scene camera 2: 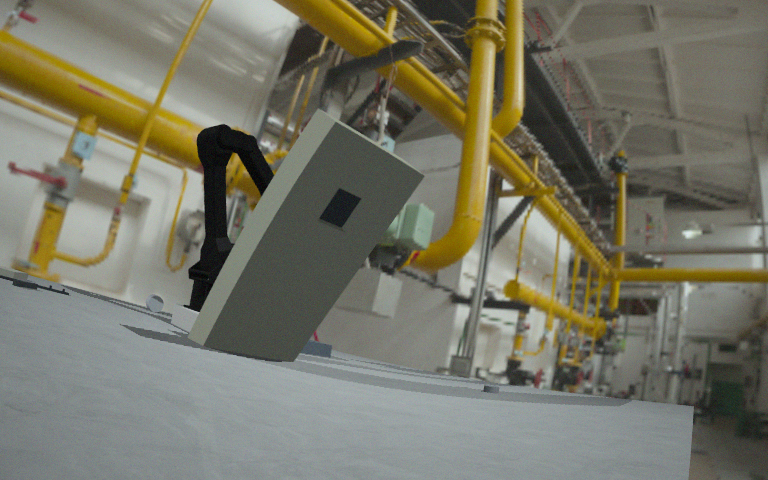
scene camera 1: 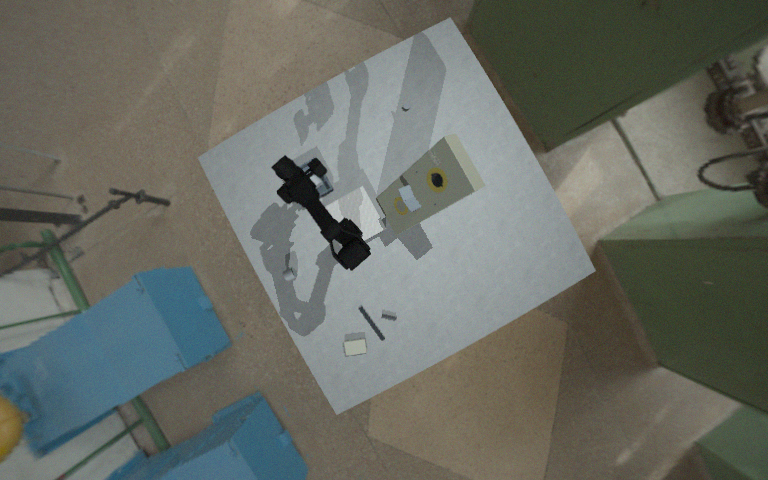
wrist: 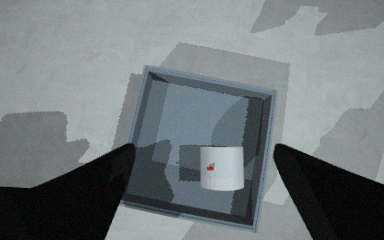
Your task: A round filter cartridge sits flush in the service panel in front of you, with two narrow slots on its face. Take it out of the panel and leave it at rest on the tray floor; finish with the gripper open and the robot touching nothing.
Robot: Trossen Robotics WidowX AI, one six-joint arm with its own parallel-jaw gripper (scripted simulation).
Labels:
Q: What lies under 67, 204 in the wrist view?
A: My gripper.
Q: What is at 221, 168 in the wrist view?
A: A round cartridge.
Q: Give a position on a service panel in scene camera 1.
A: At 445, 174

